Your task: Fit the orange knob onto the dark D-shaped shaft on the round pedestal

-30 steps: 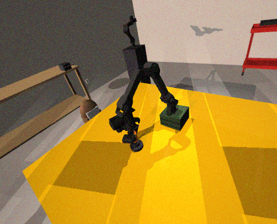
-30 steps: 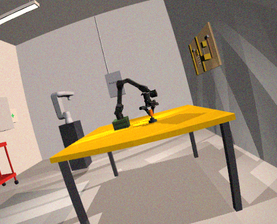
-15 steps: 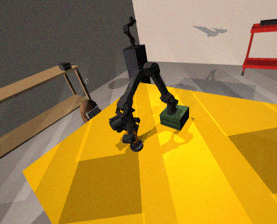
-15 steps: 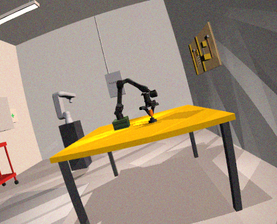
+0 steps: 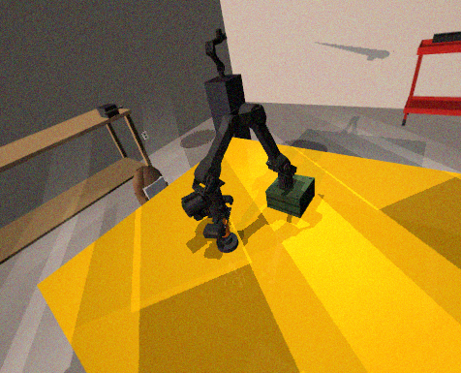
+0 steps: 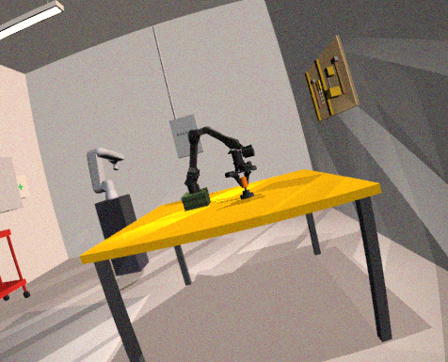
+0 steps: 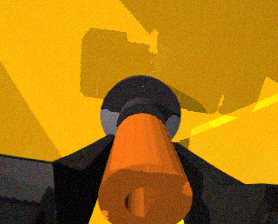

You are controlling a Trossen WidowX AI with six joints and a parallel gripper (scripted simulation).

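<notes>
Now: the orange knob 2 cm above my gripper tip. The rest, counted from my gripper tip: pedestal 4 cm below.
</notes>
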